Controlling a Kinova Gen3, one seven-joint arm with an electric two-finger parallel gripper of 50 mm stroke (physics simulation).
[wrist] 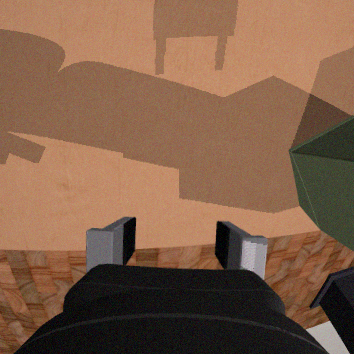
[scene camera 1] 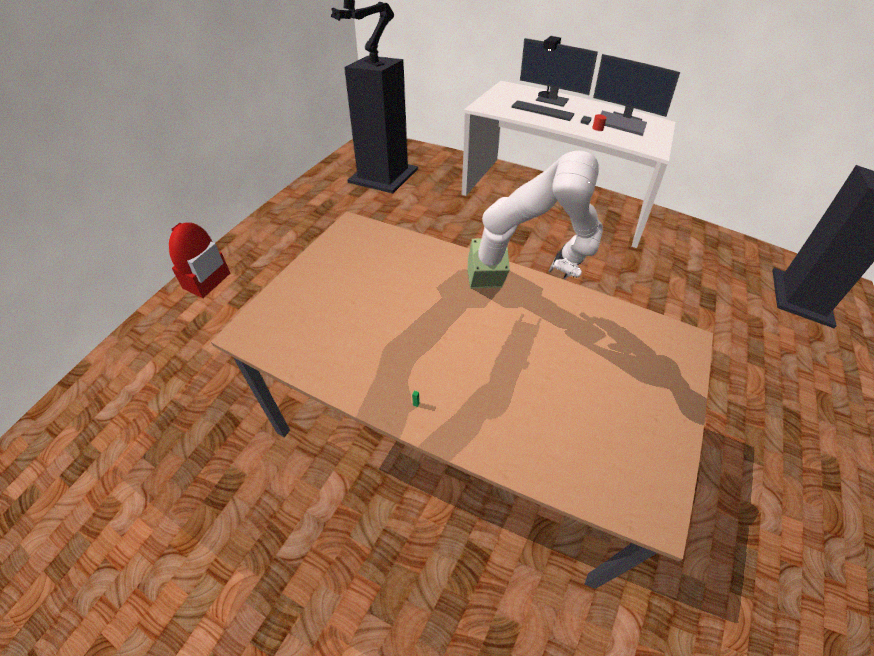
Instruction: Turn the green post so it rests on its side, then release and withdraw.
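Observation:
The green post stands upright near the front edge of the table in the scene view, left of the middle. It is small and casts a short shadow to its right. The post does not show in the wrist view. My gripper is open, with a wide gap and no object between its fingers. In the scene view the gripper is at the end of the folded arm, near the table's back edge, far behind and to the right of the post; its fingertips are hard to make out there.
The arm stands on a green base block at the table's back edge. Behind are a white desk with monitors and a dark pedestal with a small black arm. A red backpack is at the left, another dark pedestal at the right.

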